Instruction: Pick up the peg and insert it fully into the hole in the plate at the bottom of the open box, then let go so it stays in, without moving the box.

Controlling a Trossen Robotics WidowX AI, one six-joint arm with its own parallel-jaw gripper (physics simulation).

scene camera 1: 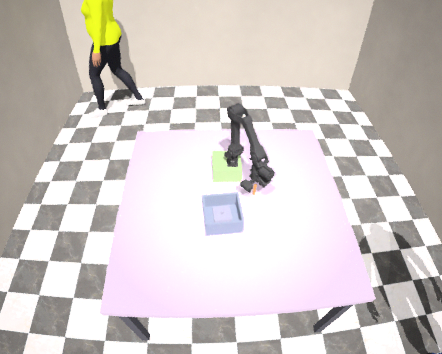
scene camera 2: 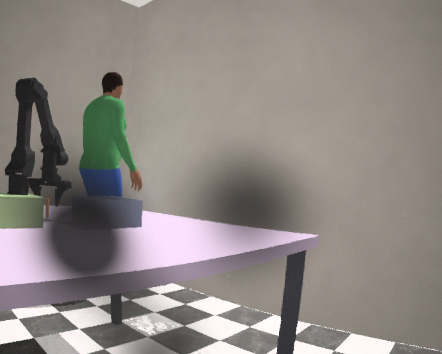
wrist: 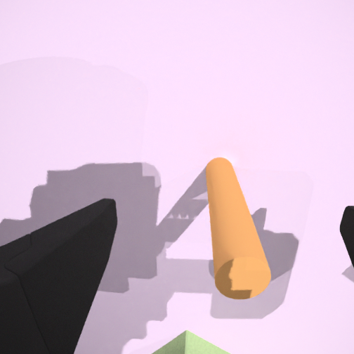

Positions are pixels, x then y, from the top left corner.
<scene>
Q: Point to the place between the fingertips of my gripper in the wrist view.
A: At 233,215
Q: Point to an orange peg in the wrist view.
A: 241,271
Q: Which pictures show the blue-grey box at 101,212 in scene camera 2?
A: Scene camera 1 and scene camera 2 only.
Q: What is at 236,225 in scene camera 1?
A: A blue-grey box.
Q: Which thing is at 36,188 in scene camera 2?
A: My gripper.
</scene>
